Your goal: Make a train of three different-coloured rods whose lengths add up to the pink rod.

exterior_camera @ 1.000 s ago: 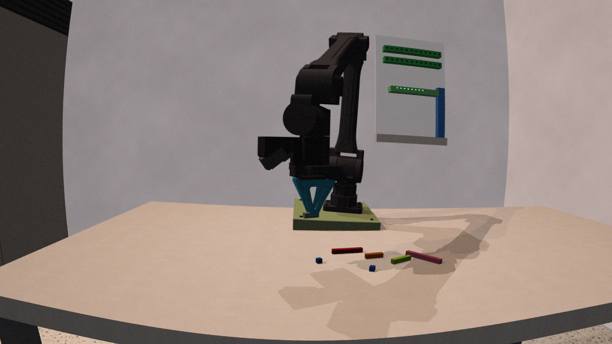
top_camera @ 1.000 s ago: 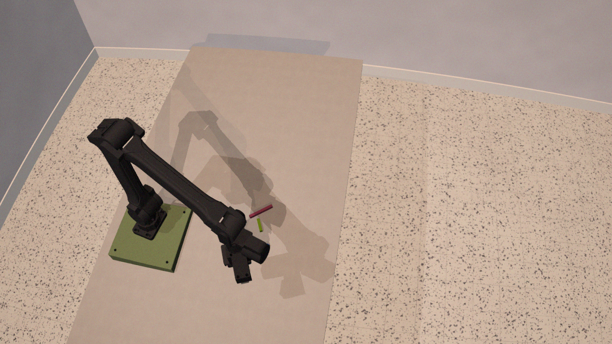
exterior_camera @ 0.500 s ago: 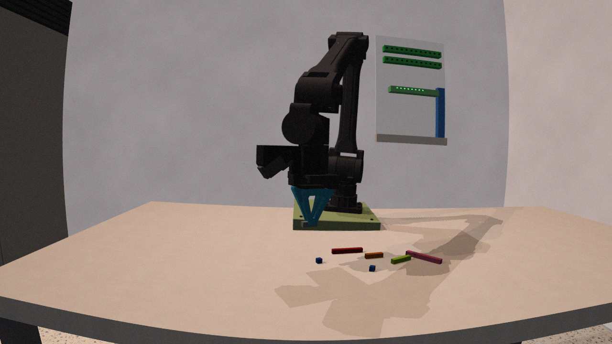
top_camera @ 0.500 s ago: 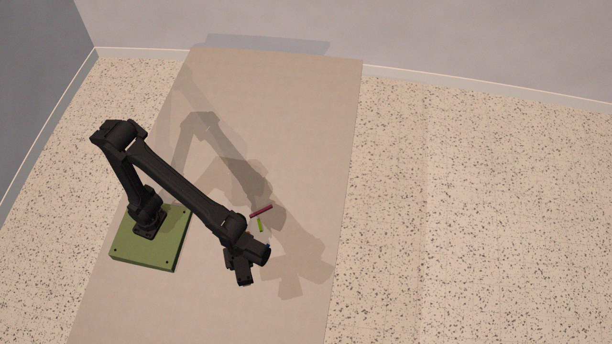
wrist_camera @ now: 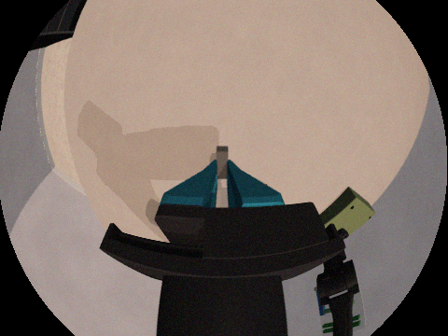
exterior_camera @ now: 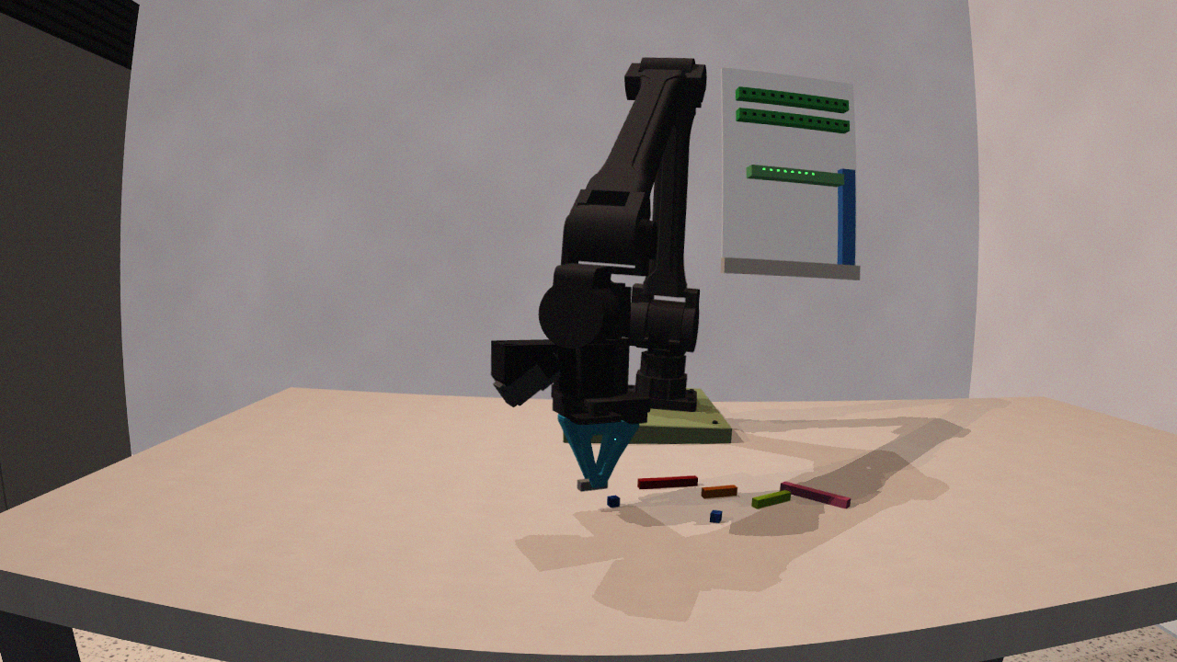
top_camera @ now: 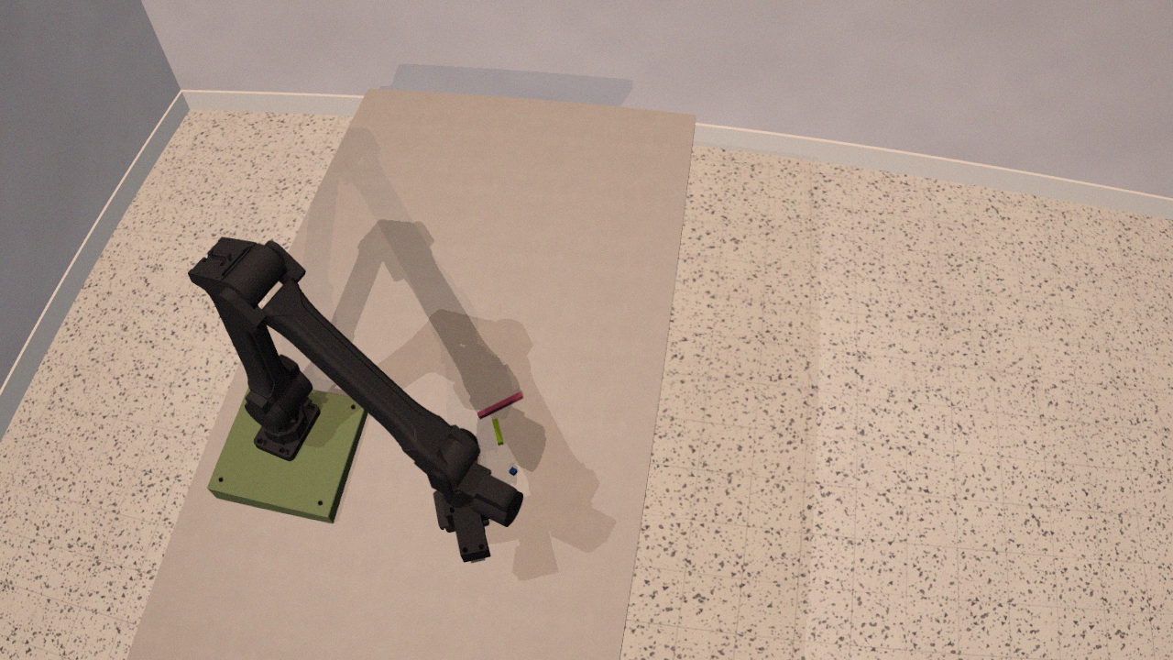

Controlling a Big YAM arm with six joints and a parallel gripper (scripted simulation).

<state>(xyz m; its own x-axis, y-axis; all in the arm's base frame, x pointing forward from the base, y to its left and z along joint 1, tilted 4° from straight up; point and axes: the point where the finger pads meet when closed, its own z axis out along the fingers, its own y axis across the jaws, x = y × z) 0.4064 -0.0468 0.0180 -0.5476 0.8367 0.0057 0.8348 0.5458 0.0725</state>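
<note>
Right now the lime rod is 4 cm behind my hand, 19 cm to the left of it and 3 cm below it. Also, from my hand: red rod (9 cm behind, 7 cm to the left, 3 cm below); then orange rod (6 cm behind, 13 cm to the left, 3 cm below); then grey rod (1 cm below).
</note>
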